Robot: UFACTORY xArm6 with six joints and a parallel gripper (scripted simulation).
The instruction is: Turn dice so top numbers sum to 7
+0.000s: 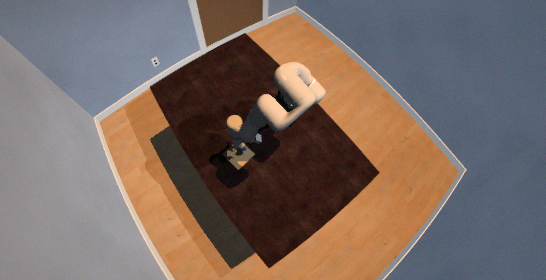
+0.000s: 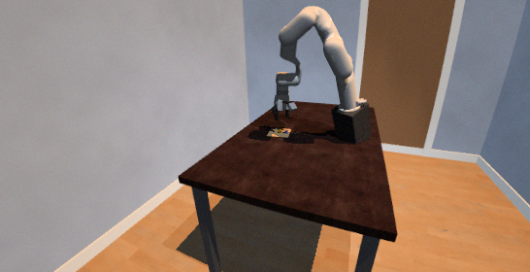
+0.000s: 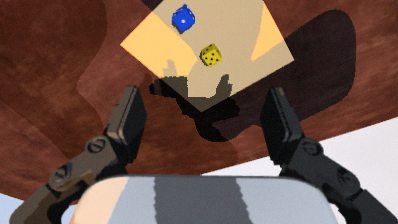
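Now: the black die 10 cm below my hand, 8 cm behind it and 1 cm to the right of it. Also, from my hand: mat (11 cm below, 2 cm ahead); then blue die (10 cm below, 3 cm behind); then yellow die (10 cm below, 2 cm ahead).
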